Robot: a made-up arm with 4 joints.
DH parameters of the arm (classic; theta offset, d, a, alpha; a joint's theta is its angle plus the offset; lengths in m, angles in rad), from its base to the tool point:
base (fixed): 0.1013 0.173 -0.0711 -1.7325
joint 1: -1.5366 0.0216 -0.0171 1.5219
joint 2: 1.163 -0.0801 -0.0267 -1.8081
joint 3: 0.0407 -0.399 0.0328 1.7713
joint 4: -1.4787 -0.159 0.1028 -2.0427
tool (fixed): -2.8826 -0.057 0 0
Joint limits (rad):
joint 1: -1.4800..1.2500
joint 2: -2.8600..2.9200
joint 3: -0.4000..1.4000
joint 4: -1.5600..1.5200
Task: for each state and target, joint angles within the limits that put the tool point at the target. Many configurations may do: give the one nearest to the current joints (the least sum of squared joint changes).
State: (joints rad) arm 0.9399 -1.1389 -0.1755 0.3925
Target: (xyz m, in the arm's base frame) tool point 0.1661 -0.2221 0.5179
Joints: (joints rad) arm 0.4237 -0.5099 -0.4000 0.9581
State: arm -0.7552 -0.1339 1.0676 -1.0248
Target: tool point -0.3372 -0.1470 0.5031
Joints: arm -0.7715 0.3930 0.9247 -0.5619
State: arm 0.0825 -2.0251 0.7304 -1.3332
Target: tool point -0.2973 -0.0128 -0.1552
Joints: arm 0.5802 -2.3831 0.9734 -1.4425
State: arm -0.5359 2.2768 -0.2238 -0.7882
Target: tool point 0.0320 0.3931 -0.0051
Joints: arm -0.0818 2.5066 -0.0243 -1.1902
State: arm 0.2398 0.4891 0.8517 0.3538
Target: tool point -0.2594 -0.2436 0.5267
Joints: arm -0.5374 0.1407 1.2819 -0.1805
